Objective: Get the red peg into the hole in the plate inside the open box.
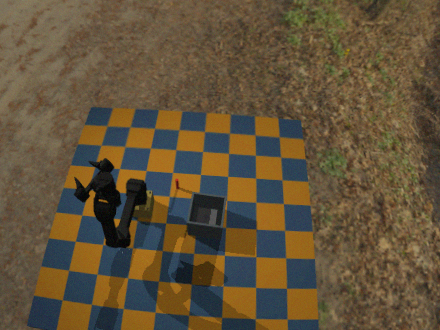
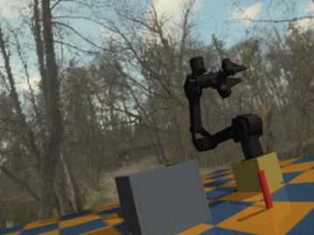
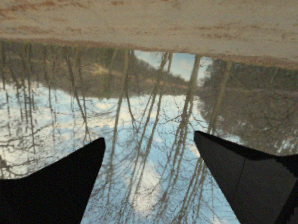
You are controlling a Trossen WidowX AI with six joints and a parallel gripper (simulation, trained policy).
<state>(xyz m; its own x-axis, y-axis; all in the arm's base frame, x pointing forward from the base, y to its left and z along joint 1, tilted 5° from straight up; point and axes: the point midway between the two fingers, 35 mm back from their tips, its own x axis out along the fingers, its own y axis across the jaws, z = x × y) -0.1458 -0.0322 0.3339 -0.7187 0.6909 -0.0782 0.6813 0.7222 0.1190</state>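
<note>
Right now my gripper tip is 37 cm short of the red peg, 13 cm to the right of it and 37 cm above it. The rest, counted from my gripper tip: plate: 50 cm ahead, 7 cm to the right, 37 cm below.
</note>
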